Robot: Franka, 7 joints.
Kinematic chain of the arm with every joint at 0, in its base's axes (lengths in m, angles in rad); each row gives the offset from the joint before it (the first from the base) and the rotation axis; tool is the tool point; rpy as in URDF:
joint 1: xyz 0 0 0.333 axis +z
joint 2: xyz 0 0 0 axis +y
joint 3: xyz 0 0 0.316 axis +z
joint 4: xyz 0.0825 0 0 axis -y
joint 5: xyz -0.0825 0 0.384 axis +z
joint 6: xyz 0 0 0 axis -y
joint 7: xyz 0.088 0 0 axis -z
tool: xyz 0 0 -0.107 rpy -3.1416 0 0
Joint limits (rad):
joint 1: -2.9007..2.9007
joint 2: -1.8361..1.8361
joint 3: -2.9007..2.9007
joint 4: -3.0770..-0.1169
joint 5: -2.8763..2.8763
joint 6: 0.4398..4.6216
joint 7: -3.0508..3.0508
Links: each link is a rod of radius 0.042 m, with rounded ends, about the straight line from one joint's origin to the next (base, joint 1, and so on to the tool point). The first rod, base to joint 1, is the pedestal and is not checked.
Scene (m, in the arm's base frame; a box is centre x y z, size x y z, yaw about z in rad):
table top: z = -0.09
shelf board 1: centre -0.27 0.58 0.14 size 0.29 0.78 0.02 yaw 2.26
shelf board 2: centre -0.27 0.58 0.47 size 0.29 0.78 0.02 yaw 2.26
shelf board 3: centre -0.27 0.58 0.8 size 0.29 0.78 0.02 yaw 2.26
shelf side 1: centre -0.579 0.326 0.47 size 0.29 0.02 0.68 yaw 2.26
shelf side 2: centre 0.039 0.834 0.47 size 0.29 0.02 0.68 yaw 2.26
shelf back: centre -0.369 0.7 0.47 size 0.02 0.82 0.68 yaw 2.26
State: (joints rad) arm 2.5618 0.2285 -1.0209 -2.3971 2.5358 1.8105 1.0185
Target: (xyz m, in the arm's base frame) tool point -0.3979 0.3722 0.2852
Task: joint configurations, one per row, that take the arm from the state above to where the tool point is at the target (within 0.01 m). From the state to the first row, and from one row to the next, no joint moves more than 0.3 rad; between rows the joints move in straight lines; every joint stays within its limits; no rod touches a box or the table.
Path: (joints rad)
1: 2.7312 0.2478 -0.8178 -2.3744 2.5121 1.7849 1.0185
2: 2.9007 0.2670 -0.6147 -2.3518 2.4883 1.7593 1.0185

